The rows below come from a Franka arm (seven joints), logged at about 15 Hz.
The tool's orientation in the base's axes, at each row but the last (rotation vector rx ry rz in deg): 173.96, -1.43, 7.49; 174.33, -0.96, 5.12; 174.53, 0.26, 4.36; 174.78, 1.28, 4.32; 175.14, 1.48, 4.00; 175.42, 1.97, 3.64; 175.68, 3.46, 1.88
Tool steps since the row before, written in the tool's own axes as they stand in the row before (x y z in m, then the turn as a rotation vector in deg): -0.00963, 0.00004, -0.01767, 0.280, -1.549, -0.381; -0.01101, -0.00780, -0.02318, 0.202, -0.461, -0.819; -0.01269, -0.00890, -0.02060, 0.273, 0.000, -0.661; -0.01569, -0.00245, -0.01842, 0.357, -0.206, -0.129; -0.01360, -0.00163, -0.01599, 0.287, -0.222, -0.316; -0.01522, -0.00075, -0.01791, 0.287, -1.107, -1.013; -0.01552, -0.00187, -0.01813, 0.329, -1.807, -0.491
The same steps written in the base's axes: -0.01109, 0.00189, 0.01668, 0.279, 1.577, 0.245; -0.01223, 0.01012, 0.02162, 0.161, 0.537, 0.781; -0.01371, 0.01073, 0.01901, 0.240, 0.064, 0.671; -0.01662, 0.00383, 0.01734, 0.348, 0.223, 0.127; -0.01435, 0.00270, 0.01517, 0.269, 0.253, 0.309; -0.01598, 0.00179, 0.01716, 0.221, 1.190, 0.933; -0.01599, 0.00258, 0.01763, 0.248, 1.850, 0.361
